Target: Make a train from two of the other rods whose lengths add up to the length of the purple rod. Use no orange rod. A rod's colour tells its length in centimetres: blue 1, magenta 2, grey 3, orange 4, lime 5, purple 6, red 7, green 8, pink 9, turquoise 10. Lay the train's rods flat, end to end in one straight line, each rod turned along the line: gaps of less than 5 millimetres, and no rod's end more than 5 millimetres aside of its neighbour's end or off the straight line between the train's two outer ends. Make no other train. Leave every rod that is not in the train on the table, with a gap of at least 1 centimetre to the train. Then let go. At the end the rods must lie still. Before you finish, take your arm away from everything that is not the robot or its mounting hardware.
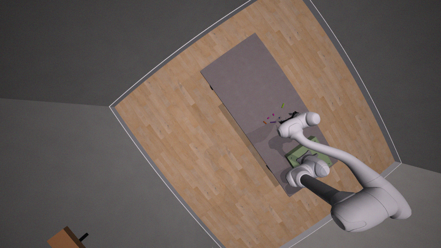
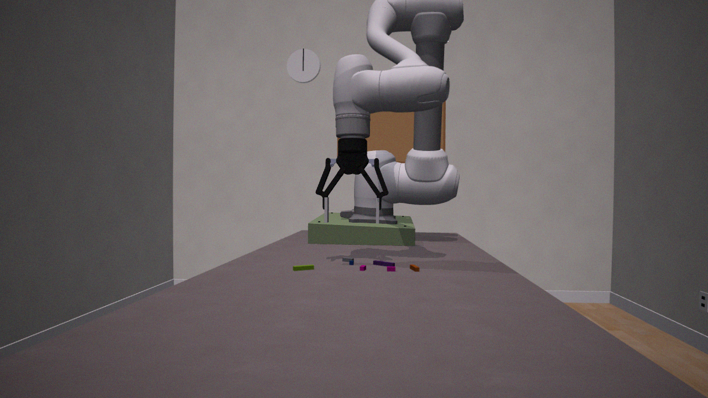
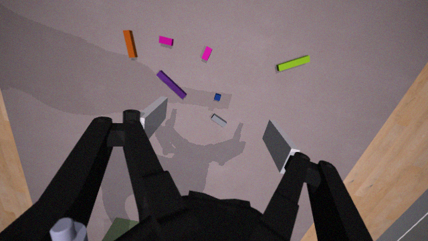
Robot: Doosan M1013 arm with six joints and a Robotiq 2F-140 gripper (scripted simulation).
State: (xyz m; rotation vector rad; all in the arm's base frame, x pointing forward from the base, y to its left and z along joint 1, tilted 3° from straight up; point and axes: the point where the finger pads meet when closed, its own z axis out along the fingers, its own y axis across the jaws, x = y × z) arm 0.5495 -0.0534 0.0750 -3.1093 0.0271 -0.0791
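Now: hand 120 mm above the lime rod, 110 mm to the left of it and 80 mm short of it. Also, from my hand: blue rod: 120 mm below; purple rod: 120 mm below, 80 mm to the left, 10 mm ahead; grey rod: 120 mm below, 40 mm behind, 10 mm to the right.
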